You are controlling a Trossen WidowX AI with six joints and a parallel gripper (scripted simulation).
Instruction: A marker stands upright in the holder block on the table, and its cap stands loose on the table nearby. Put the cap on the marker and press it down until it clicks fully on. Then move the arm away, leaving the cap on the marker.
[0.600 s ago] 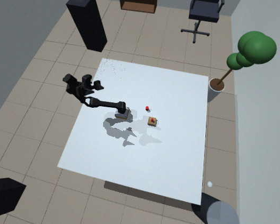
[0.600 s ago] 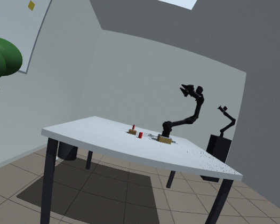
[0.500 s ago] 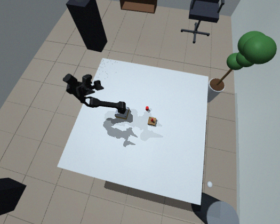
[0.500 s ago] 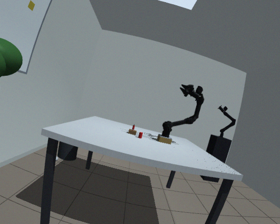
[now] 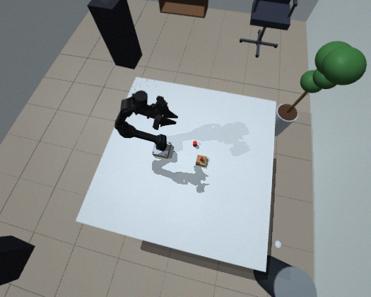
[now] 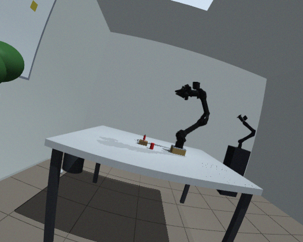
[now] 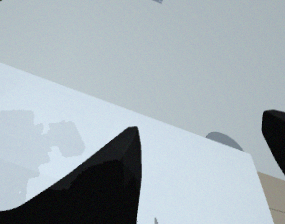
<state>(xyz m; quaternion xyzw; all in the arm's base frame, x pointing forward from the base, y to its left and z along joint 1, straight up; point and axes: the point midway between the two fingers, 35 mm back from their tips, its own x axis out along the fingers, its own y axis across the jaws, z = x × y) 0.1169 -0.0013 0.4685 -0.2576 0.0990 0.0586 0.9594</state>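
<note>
The red cap lies 8 cm ahead of my gripper tip, 10 cm to the left of it and 49 cm below it. From my gripper tip the other things lie so: holder block 16 cm ahead, 1 cm to the right, 50 cm below.
</note>
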